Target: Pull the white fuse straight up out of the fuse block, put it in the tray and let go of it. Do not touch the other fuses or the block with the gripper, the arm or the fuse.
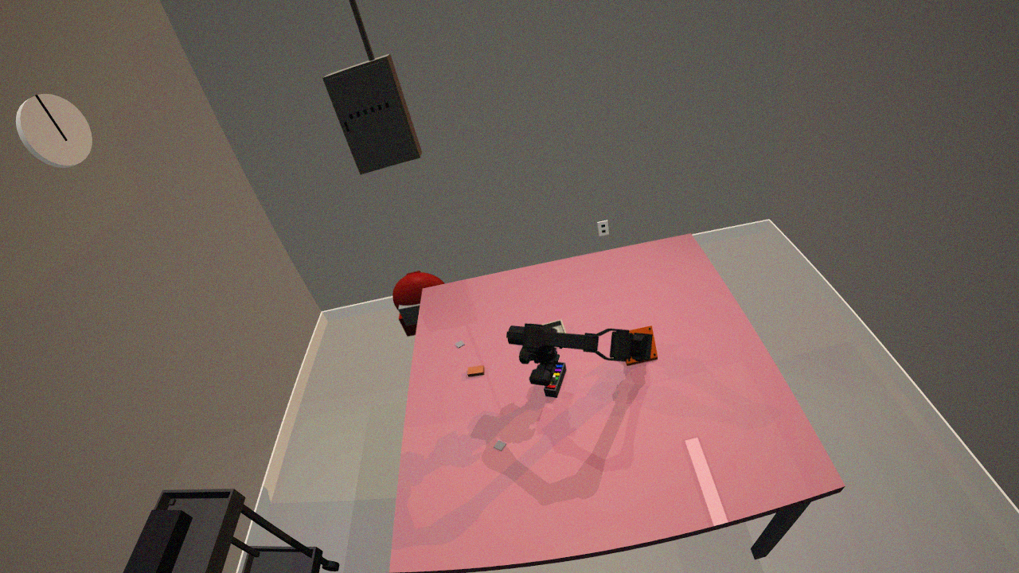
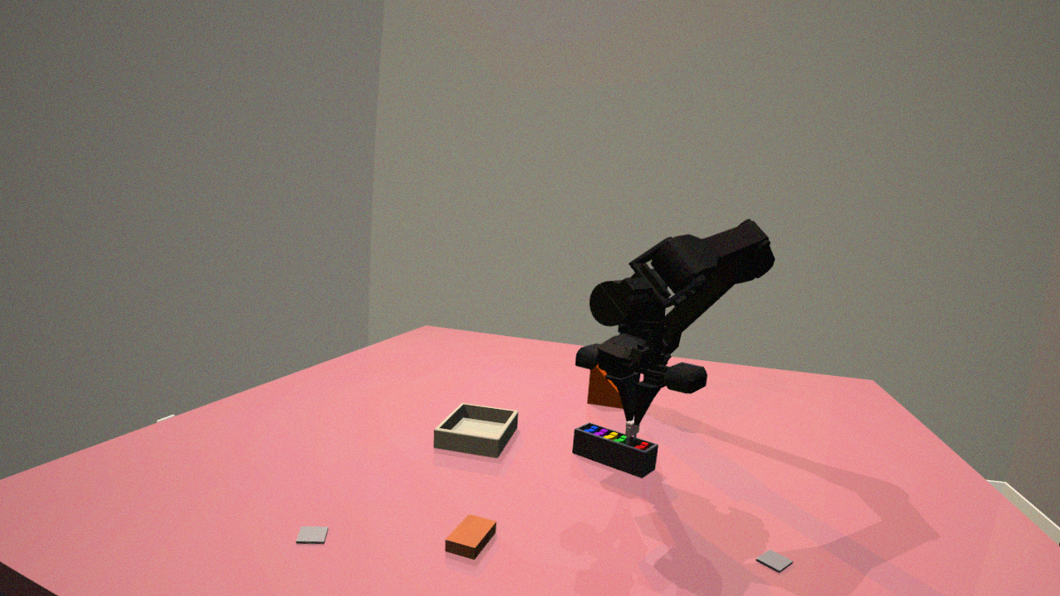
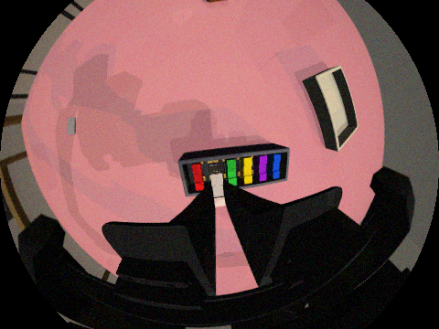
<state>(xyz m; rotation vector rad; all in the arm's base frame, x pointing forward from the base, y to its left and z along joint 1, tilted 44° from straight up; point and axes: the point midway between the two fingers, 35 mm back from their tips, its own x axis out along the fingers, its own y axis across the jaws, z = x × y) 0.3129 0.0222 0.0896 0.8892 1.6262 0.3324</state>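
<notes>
Right now my gripper tip is 240 mm to the left of the tray and 70 mm above it. Also, from my gripper tip: white fuse 10 mm below.
</notes>
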